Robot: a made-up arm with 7 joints.
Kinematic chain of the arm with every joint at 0, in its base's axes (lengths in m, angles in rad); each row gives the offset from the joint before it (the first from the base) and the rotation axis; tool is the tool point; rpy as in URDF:
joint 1: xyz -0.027 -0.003 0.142 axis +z
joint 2: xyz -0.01 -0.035 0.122 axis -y
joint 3: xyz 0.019 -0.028 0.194 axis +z
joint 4: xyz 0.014 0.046 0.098 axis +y
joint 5: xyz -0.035 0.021 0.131 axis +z
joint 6: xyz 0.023 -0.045 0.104 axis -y
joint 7: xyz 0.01 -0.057 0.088 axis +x
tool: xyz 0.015 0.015 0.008 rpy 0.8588 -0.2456 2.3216
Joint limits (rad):
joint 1: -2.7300..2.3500
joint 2: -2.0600..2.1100
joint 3: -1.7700..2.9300
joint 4: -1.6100..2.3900
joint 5: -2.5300..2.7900
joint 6: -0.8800..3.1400
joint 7: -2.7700..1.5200
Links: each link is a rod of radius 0.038 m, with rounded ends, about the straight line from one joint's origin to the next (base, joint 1, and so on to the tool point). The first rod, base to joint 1, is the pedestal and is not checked.
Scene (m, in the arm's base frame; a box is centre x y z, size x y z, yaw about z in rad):
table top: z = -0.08
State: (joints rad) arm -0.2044 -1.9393 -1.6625 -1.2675 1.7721 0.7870 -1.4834
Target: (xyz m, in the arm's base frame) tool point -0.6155 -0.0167 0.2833
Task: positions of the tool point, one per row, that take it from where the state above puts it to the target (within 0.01 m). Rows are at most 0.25 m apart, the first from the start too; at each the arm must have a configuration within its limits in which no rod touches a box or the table.
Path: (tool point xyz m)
1: 0.4124 -0.0566 0.0059
2: 0.3907 -0.2391 0.0228
3: 0.2927 -0.4052 0.0476
4: 0.1303 -0.5230 0.0792
5: -0.0716 -0.5681 0.1161
6: -0.2797 -0.5291 0.1569
7: -0.4584 -0.4098 0.1997
8: -0.5769 -0.2290 0.2425
9: -0.6155 -0.0167 0.2833

